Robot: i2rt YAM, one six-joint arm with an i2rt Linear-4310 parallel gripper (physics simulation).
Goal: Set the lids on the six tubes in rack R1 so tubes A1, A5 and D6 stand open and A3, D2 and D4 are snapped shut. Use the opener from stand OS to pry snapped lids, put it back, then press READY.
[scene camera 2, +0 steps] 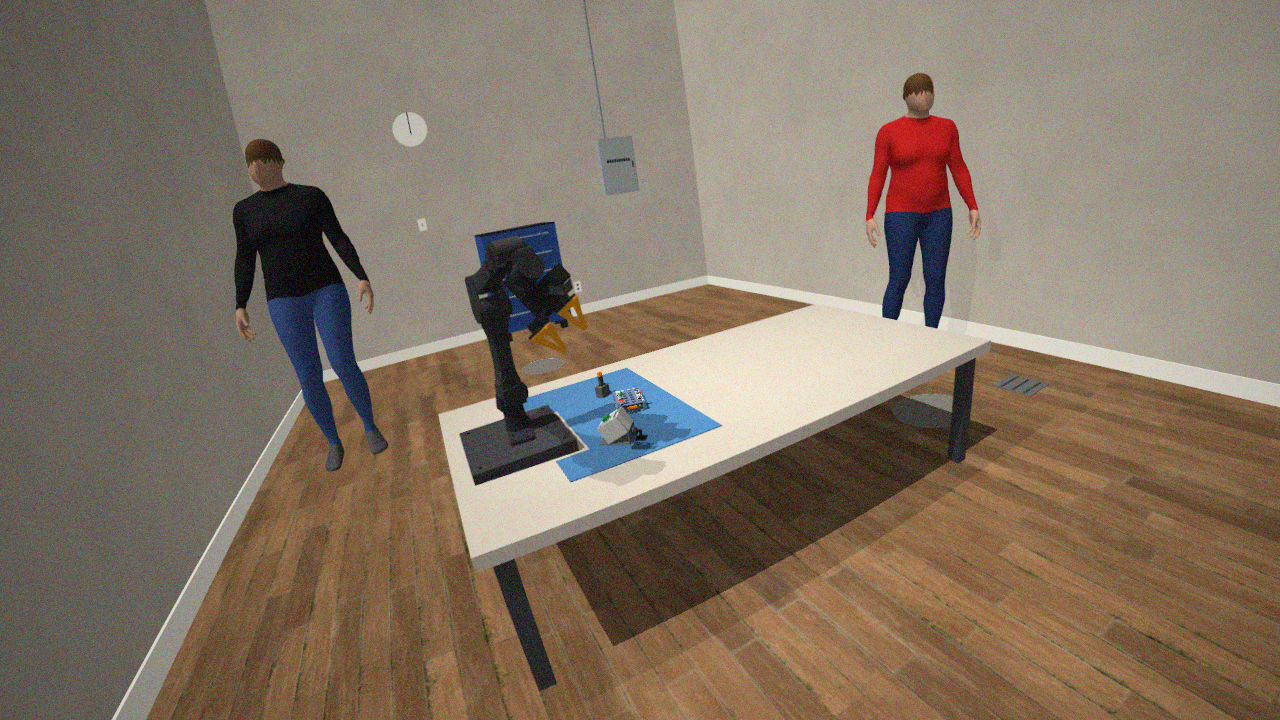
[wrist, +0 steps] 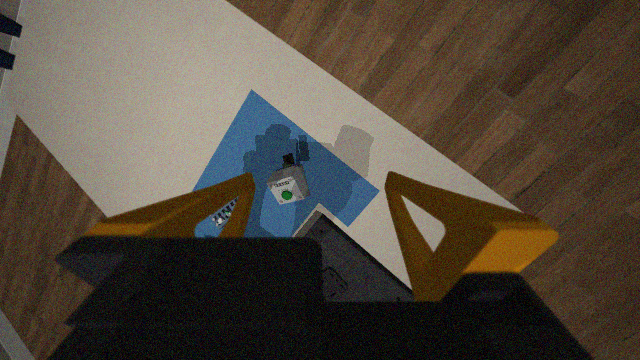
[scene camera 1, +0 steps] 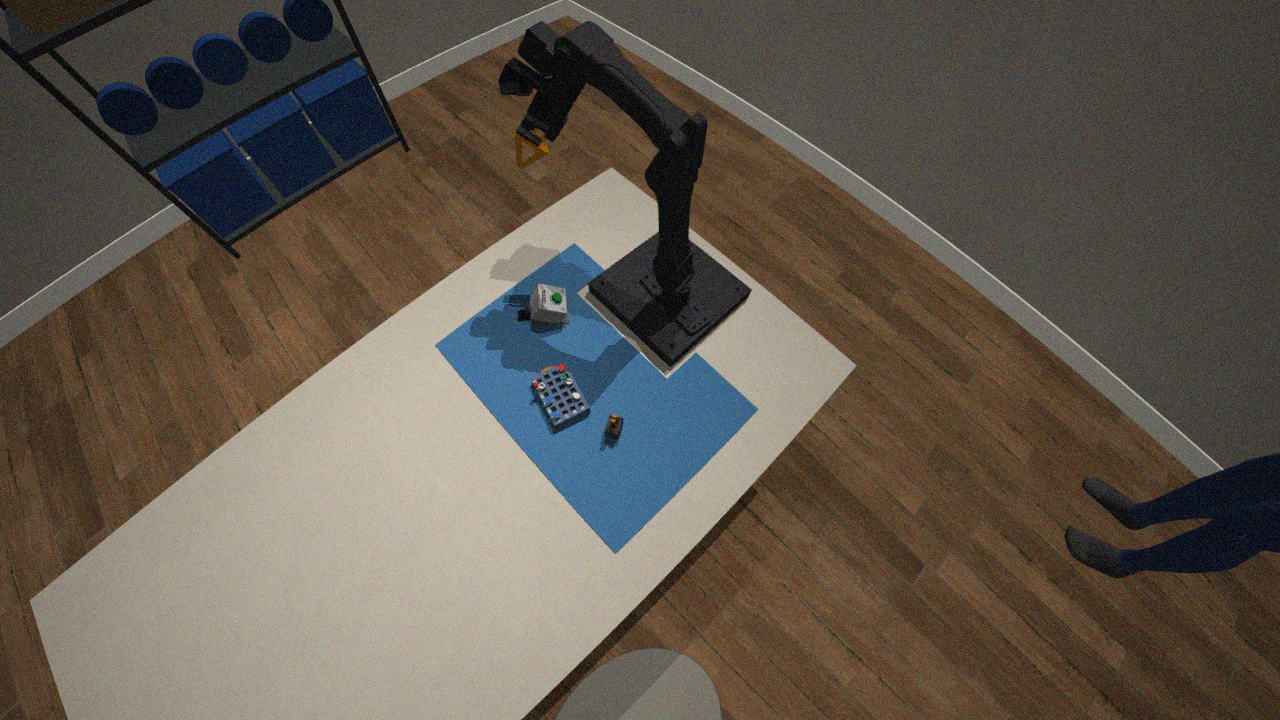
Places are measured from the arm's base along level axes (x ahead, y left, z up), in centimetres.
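Pixels of known places: gripper, fingertip midpoint: point(scene camera 2: 576, 340) point(wrist: 319, 179) point(scene camera 1: 526, 155); arm's base, link origin: point(scene camera 2: 518, 428) point(scene camera 1: 674, 300).
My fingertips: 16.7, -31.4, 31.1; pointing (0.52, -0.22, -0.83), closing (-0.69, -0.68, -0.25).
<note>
Ahead of a thing's pixels: the offset from my fingertips to its top centre, as dx, dy, dz. "*": to the spot under its first point. Level surfaces: height alone.
My gripper point(scene camera 1: 532, 158) point(scene camera 2: 575, 338) point(wrist: 319, 179) is open and empty, high above the table's edge and well away from the rack. Rack R1 {+19.1, +33.9, -28.7} point(scene camera 1: 560, 397) point(scene camera 2: 631, 399) sits on the blue mat {dz -34.5} point(scene camera 1: 626, 501) point(scene camera 2: 680, 422) point(wrist: 245, 117); in the wrist view part of the rack point(wrist: 223, 216) shows through a finger's opening. Small red, white, green and blue parts stand in it; their lid states are too small to tell. The dark opener stand point(scene camera 1: 613, 429) point(scene camera 2: 601, 391) holds the orange-topped opener {+14.0, +47.8, -26.0} point(scene camera 1: 614, 419) point(scene camera 2: 599, 376) upright. A grey box {+8.8, +14.3, -26.1} point(scene camera 1: 542, 313) point(scene camera 2: 615, 429) point(wrist: 295, 181) carries the green READY button {+6.8, +15.5, -27.0} point(scene camera 1: 556, 298) point(wrist: 286, 195).
The arm's dark base plate point(scene camera 1: 617, 291) point(scene camera 2: 487, 461) point(wrist: 350, 265) stands beside the mat on the white table {dz -34.8} point(scene camera 1: 358, 501) point(scene camera 2: 805, 376) point(wrist: 150, 75). A small black part {* +14.8, +11.3, -33.6} point(scene camera 1: 523, 315) point(scene camera 2: 639, 435) point(wrist: 288, 159) is beside the button box. Two people stand beyond the table.
</note>
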